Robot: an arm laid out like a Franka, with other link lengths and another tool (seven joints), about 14 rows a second.
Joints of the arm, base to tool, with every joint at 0 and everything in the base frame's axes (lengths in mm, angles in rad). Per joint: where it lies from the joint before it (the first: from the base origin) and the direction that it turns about. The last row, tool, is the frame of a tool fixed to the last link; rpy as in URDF.
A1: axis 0 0 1 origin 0 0 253.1
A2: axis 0 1 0 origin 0 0 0
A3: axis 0 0 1 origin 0 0 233.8
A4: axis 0 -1 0 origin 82.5 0 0
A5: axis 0 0 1 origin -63.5 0 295.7
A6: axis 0 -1 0 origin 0 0 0
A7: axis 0 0 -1 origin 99.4 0 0
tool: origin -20 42 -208.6 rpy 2.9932 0 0.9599
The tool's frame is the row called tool.
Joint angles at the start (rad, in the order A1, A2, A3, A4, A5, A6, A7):
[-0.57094 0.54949 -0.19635 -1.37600 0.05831 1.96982 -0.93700]
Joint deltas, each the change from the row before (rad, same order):
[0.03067 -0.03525 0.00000 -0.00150 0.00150 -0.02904 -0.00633]
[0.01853 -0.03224 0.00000 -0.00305 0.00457 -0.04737 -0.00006]
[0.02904 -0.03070 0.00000 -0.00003 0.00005 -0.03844 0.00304]
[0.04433 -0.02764 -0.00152 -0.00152 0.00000 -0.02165 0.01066]
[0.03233 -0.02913 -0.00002 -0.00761 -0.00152 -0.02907 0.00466]
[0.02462 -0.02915 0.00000 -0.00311 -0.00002 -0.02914 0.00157]
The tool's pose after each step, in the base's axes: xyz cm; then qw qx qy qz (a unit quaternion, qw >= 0). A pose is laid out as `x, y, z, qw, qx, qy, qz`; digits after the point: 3 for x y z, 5 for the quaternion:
42.598, -35.150, 18.119, 0.09483, 0.82728, 0.55295, 0.02947
42.673, -33.732, 19.454, 0.08428, 0.82402, 0.55930, 0.03283
43.166, -32.045, 20.861, 0.07910, 0.81741, 0.56948, 0.03567
44.244, -29.895, 22.144, 0.07983, 0.80821, 0.58209, 0.03995
44.619, -28.075, 23.222, 0.07484, 0.80069, 0.59291, 0.04176
44.781, -26.620, 24.449, 0.07174, 0.79422, 0.60173, 0.04467

